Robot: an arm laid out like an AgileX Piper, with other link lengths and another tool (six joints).
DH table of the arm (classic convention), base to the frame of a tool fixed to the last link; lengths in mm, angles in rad. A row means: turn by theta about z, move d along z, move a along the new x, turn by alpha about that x. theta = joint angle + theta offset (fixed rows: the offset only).
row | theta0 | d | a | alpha
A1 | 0 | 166.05 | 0 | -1.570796
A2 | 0.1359 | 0 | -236.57 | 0
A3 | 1.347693 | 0 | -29.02 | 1.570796
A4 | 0 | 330.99 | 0 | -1.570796
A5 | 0 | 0 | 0 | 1.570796
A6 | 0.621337 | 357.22 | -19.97 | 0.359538
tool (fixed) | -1.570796 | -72.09 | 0 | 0
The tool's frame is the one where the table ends.
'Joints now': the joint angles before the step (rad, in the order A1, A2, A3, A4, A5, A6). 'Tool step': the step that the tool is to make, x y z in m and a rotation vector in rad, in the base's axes. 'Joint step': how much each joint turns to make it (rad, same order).
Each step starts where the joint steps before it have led.
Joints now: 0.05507 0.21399 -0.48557 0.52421 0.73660 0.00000
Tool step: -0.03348 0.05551 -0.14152 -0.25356 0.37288 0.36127
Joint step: -0.00001 0.29089 -0.02831 0.07352 0.32575 -0.34698
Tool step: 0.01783 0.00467 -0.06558 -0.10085 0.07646 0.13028
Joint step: 0.00139 0.29133 -0.03174 0.02332 -0.07361 -0.23910
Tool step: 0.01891 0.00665 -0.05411 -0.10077 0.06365 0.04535
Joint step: 0.08625 0.25039 -0.06868 -0.07560 -0.12504 -0.00862
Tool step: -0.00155 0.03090 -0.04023 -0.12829 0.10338 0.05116
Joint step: 0.18856 0.22361 -0.13871 -0.19015 -0.03043 0.22450
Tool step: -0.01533 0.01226 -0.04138 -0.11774 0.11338 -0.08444
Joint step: 0.15076 0.14629 -0.06875 -0.17624 0.00849 0.33590
